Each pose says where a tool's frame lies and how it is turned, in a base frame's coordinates. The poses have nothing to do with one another.
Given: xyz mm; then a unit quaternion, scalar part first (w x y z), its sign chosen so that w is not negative.
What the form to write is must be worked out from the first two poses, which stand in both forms.
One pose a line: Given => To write
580 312 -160 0.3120 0.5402 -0.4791 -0.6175 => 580 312 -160 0.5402 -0.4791 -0.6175 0.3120
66 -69 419 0.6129 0.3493 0.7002 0.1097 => 66 -69 419 0.3493 0.7002 0.1097 0.6129
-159 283 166 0.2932 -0.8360 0.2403 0.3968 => -159 283 166 -0.8360 0.2403 0.3968 0.2932
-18 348 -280 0.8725 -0.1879 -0.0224 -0.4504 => -18 348 -280 -0.1879 -0.0224 -0.4504 0.8725
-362 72 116 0.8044 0.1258 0.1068 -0.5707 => -362 72 116 0.1258 0.1068 -0.5707 0.8044
